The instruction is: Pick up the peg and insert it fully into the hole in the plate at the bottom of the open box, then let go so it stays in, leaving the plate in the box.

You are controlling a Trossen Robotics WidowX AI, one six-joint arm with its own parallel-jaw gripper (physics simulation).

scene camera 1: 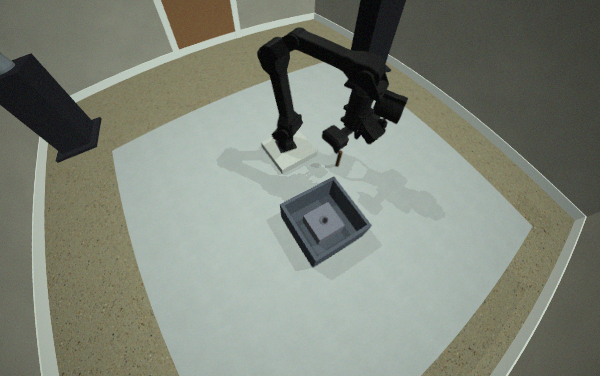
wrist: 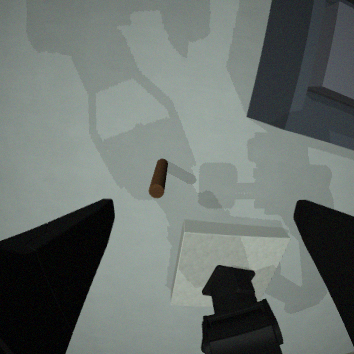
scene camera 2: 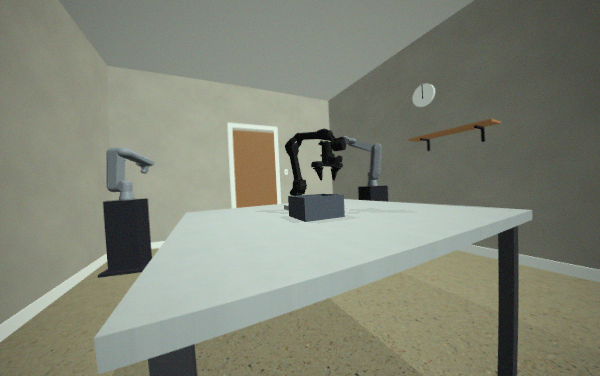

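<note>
The brown peg stands upright on the table behind the box; it does not show in scene camera 2. The open grey box stands on the table. The light grey plate lies on its bottom, with a round dark hole in its middle in scene camera 1. My gripper is open and empty, pointing down above the table. In the wrist view the peg is between the finger lines, nearer the left finger and beyond the tips.
The arm's pale base plate lies on the table, beside the peg and behind the box. The box walls rise around the plate. Two grey arms stand on dark pedestals beyond the table.
</note>
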